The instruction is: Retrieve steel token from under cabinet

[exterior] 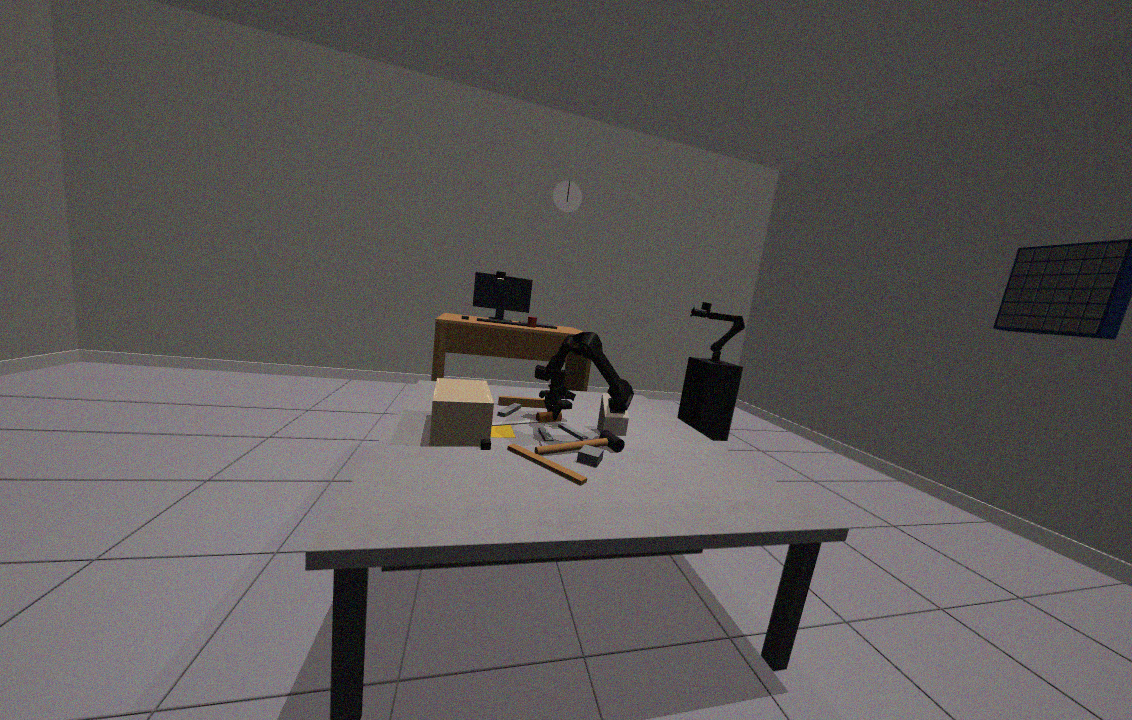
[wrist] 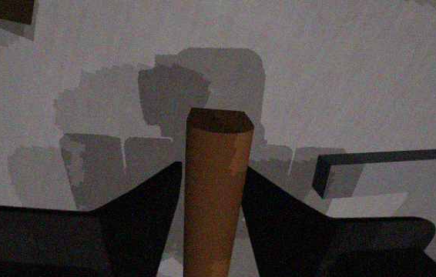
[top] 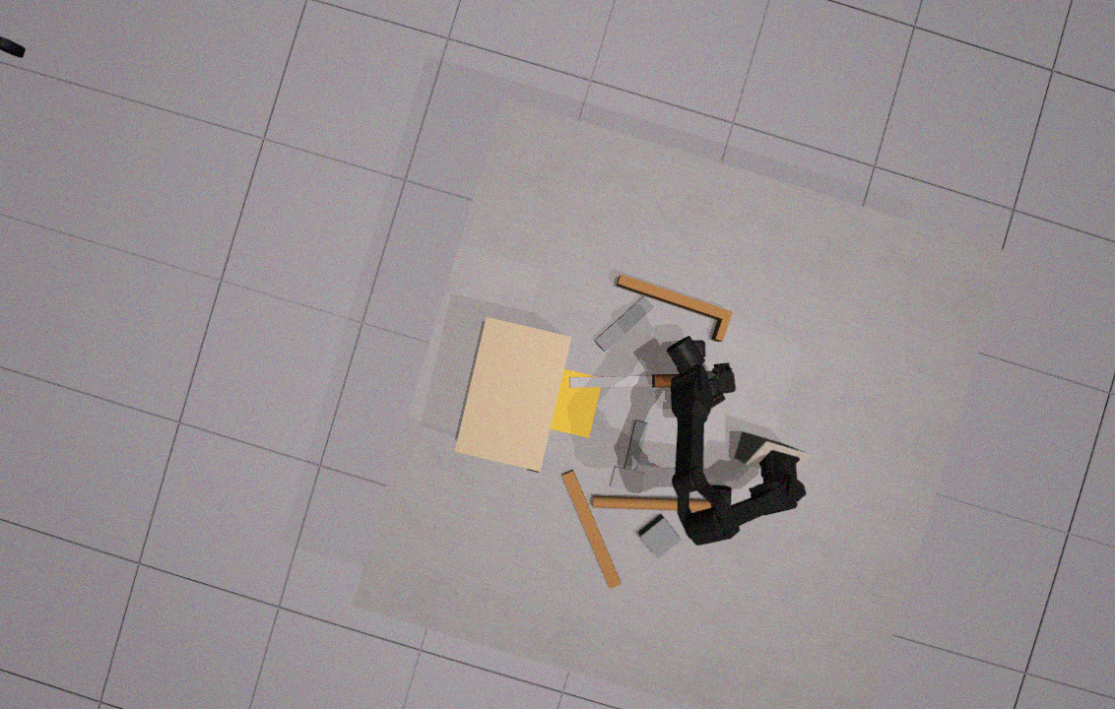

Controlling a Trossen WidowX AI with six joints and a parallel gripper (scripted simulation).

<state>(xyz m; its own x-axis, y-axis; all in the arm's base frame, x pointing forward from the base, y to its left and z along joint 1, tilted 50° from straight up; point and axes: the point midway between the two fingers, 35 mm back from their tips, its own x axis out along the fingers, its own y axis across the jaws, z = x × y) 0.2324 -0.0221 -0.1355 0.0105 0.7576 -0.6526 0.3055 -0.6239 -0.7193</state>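
My gripper tip is now 180 mm short of the grey bar and 90 mm to the left of it. From my gripper tip the other things lie so: grey l-shaped bracket 60 mm ahead, 230 mm to the left; grey block 50 mm behind, 380 mm to the left, 10 mm above; wooden stick 110 mm ahead, 410 mm to the left.
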